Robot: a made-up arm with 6 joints.
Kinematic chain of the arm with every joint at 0, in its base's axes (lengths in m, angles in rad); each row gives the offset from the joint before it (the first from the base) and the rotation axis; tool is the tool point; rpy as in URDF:
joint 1: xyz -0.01 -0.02 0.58 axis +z
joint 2: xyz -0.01 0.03 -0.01 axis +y
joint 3: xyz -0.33 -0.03 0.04 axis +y
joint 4: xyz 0.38 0.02 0.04 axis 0.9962 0 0.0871
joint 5: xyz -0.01 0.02 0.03 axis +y
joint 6: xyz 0.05 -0.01 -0.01 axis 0.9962 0 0.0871
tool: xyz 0.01 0.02 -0.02 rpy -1.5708 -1.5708 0
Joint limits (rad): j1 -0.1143..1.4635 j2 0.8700..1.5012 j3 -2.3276..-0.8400 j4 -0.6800..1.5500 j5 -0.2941..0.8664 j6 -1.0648..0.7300
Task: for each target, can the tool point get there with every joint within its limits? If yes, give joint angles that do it. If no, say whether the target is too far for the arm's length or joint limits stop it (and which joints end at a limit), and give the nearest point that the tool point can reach.
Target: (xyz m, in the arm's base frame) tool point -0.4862 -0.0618 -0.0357
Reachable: no: joint limits stop it (at a limit: joint 1, joint 2, joint 3, joint 5) | nearest point -0.0179 0.2988 0.6606 | short by 0.913 m
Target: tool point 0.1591 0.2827 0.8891
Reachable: yes | joints 0.9191 1.3071 -1.2328 0.7610 0.5579 -0.9018
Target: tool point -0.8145 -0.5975 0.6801
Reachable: no: too far | nearest point -0.1950 -0.1528 1.2365 | short by 0.944 m
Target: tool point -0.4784 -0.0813 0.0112
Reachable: no: joint limits stop it (at a limit: joint 1, joint 2, joint 3, joint 5) | nearest point -0.0182 0.2980 0.6613 | short by 0.882 m
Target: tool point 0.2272 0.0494 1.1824
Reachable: yes | joints 0.0369 1.3196 -2.0161 0.2893 0.5764 0.2936
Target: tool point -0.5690 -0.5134 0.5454
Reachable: no: joint limits stop it (at a limit: joint 2, joint 3, joint 4, joint 5) | nearest point -0.1777 -0.1680 1.2324 | short by 0.863 m
